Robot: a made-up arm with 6 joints.
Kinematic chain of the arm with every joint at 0, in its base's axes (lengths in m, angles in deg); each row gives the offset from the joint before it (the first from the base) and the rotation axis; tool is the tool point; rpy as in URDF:
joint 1: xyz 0 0 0.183 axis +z
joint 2: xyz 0 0 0 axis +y
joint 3: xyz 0.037 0 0.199 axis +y
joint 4: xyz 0.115 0 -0.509 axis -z
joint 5: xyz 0 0 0 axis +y
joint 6: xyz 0.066 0 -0.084 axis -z
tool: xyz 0 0 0 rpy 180 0 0
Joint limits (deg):
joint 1: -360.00..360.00
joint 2: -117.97..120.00
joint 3: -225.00..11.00
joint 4: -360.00..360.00
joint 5: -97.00..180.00
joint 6: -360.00..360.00
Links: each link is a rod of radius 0.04 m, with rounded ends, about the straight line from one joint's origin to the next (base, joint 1, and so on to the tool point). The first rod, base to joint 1, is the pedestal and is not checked.
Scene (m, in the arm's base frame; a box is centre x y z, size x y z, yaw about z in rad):
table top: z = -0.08
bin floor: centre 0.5 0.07 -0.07 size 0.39 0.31 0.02 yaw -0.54
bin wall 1: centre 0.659 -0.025 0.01 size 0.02 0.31 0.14 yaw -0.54
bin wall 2: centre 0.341 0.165 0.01 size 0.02 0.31 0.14 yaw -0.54
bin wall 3: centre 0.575 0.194 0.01 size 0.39 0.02 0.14 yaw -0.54
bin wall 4: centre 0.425 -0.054 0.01 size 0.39 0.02 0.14 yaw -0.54
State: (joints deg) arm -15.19 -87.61 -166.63 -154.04 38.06 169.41
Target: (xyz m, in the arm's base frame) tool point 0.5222 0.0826 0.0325
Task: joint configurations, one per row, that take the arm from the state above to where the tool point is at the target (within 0.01 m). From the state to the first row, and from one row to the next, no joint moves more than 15 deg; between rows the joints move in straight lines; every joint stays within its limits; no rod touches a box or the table.
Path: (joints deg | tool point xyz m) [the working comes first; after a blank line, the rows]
Joints at the target: 7.13 -2.72 -45.12 -156.25 14.61 169.41
Straight joint move there: clear.

1: -12.71 -78.18 -153.13 -154.29 35.45 169.41 | -0.7183 0.1643 0.5586
2: -10.23 -68.75 -139.63 -154.53 32.85 169.41 | -0.5483 0.1033 0.7806
3: -7.75 -59.31 -126.13 -154.78 30.24 169.41 | -0.3081 0.0483 0.9188
4: -5.27 -49.88 -112.63 -155.02 27.64 169.41 | -0.0357 0.0116 0.9544
5: -2.79 -40.45 -99.13 -155.27 25.03 169.41 | 0.2260 -0.0009 0.8854
6: -0.31 -31.02 -85.62 -155.51 22.43 169.41 | 0.4363 0.0096 0.7262
7: 2.17 -21.59 -72.12 -155.76 19.82 169.41 | 0.5639 0.0352 0.5053
8: 4.65 -12.16 -58.62 -156.00 17.22 169.41 | 0.5923 0.0637 0.2606
9: 7.13 -2.72 -45.12 -156.25 14.61 169.41 | 0.5222 0.0826 0.0324

